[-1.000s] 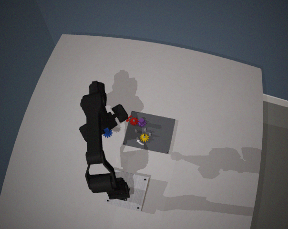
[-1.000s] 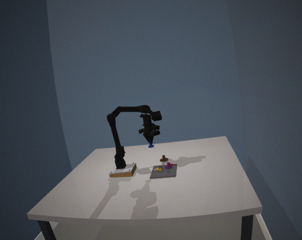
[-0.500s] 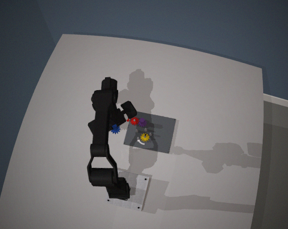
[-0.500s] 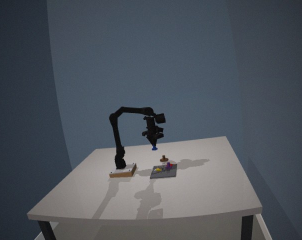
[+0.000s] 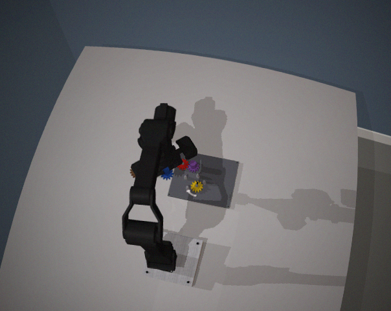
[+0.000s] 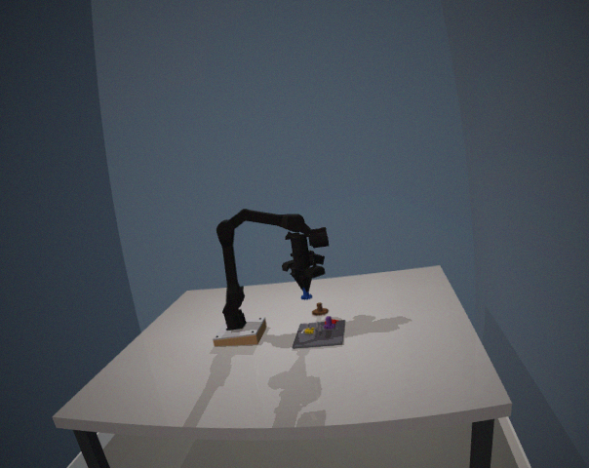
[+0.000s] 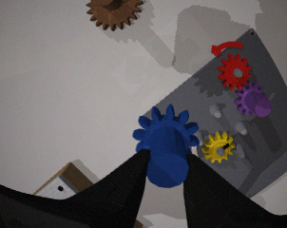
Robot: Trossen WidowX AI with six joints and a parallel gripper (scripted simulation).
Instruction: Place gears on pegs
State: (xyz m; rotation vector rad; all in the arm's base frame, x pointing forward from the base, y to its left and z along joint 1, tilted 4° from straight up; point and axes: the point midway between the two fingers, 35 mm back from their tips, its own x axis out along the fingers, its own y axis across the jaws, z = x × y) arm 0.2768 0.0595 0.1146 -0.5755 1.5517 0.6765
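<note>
The purple gear lies 80 mm ahead of my gripper tip, 60 mm to the right of it and 110 mm below it. Also, from my gripper tip: white arrow: 10 mm behind, 80 mm to the right, 130 mm below; red gear: 80 mm ahead, 20 mm to the right, 120 mm below; blue gear: 10 mm below.
</note>
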